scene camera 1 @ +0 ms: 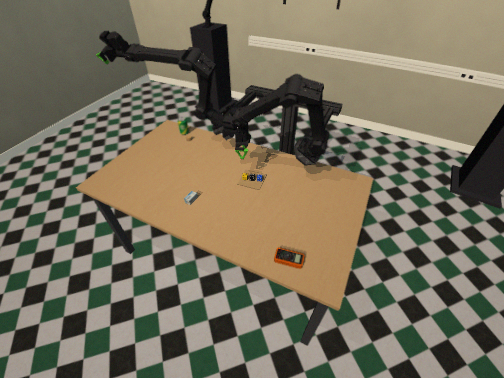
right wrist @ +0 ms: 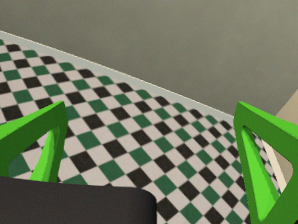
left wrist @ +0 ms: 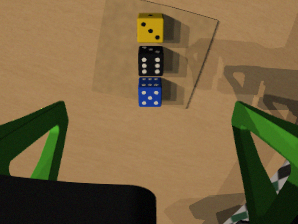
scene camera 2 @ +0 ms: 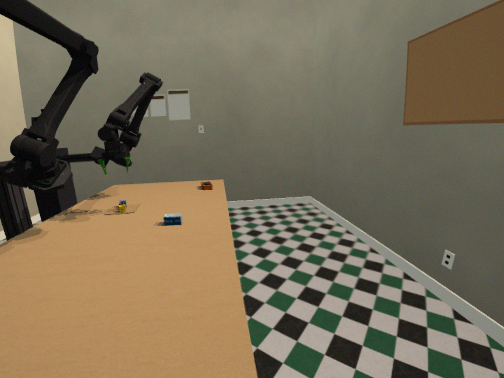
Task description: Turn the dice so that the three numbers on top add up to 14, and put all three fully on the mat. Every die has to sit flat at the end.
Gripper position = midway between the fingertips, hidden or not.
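Observation:
There's a black die [left wrist: 150,58] that I can see, but the black die is out of frame in the right wrist view. I can see a yellow die [left wrist: 150,28] too, and in the right wrist view the yellow die is out of frame. As for my grippers, I see my left gripper [left wrist: 149,110], and I see my right gripper [right wrist: 150,111] as well.

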